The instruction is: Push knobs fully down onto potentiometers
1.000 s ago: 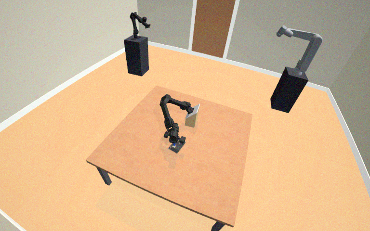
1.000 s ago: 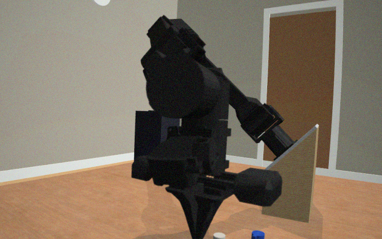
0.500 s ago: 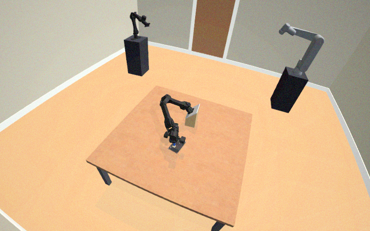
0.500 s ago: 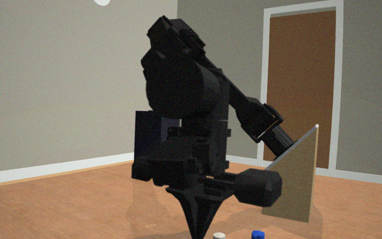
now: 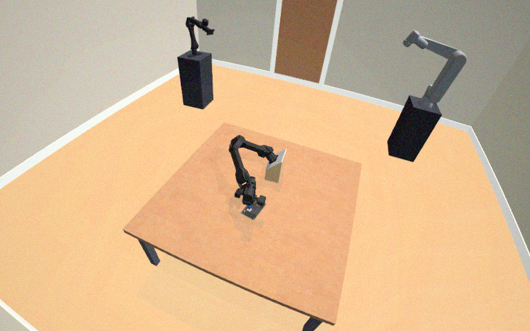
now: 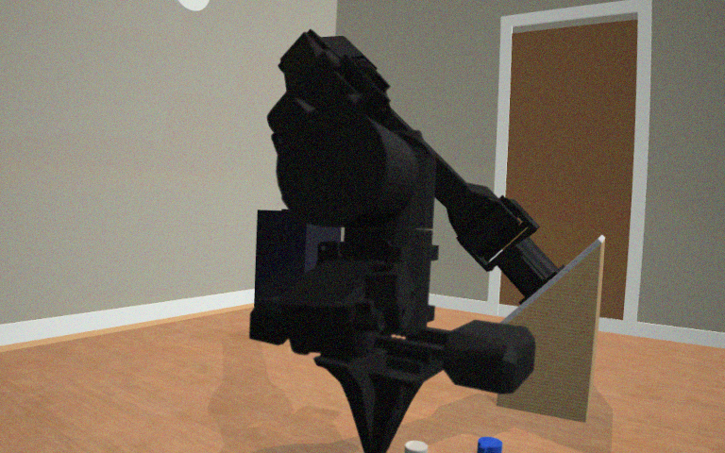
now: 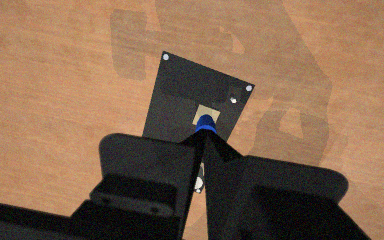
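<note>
The blue knob lies 2 cm below my gripper tip.
</note>
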